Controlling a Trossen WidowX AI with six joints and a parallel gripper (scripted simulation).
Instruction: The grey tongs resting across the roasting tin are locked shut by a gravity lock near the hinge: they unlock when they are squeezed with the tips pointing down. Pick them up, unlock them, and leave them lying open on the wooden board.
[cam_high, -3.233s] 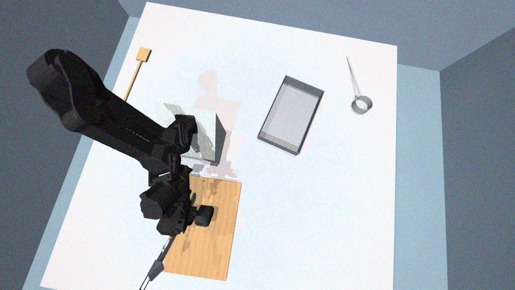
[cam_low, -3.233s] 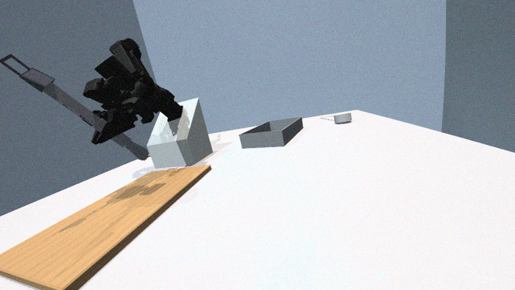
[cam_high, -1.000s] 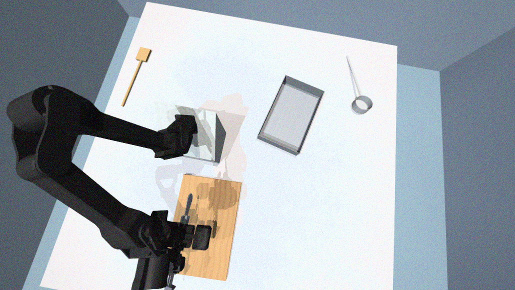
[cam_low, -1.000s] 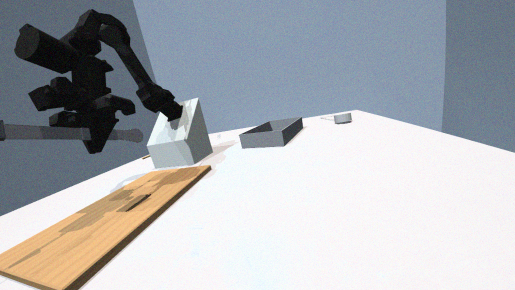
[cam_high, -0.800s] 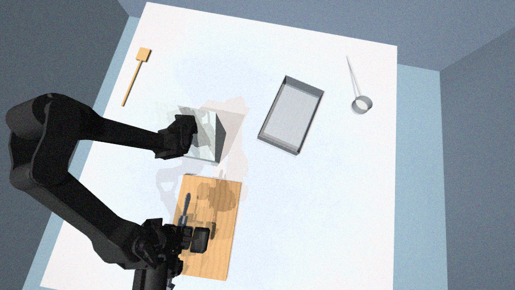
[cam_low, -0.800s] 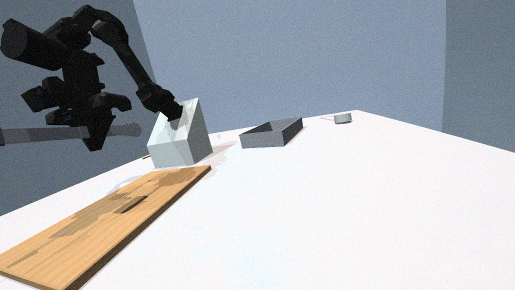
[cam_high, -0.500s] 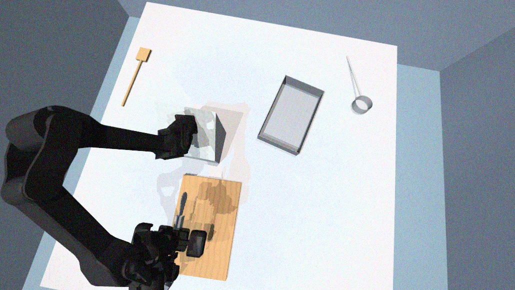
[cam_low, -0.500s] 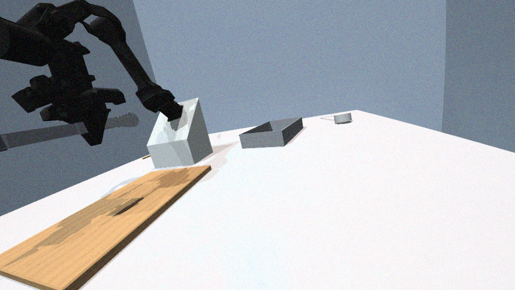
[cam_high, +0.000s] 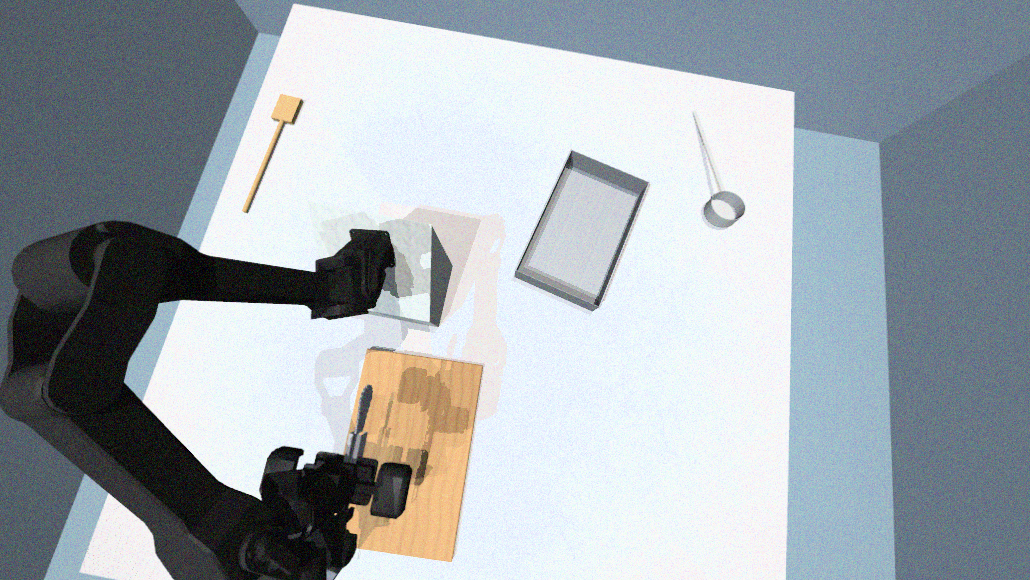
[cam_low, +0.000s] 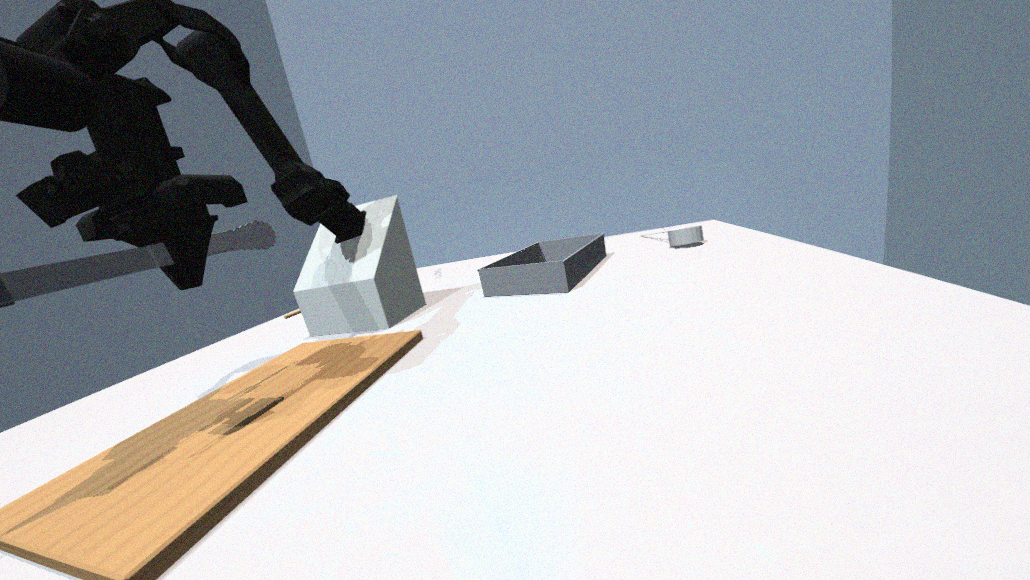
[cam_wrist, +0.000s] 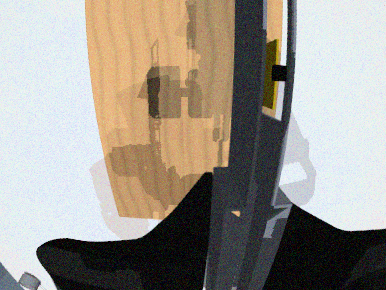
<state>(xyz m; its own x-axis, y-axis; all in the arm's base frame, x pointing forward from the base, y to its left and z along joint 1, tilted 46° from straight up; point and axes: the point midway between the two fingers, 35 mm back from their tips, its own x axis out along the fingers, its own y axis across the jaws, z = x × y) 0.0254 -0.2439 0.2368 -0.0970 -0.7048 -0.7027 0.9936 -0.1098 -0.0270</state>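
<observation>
My gripper tip is 15 cm above the wooden board, 4 cm short of it and 1 cm to the left of it. From my gripper tip the other things lie so: yellow lock piece: 5 cm to the right, 4 cm above, 1 cm behind; roasting tin: 47 cm to the left, 35 cm ahead, 12 cm below.
</observation>
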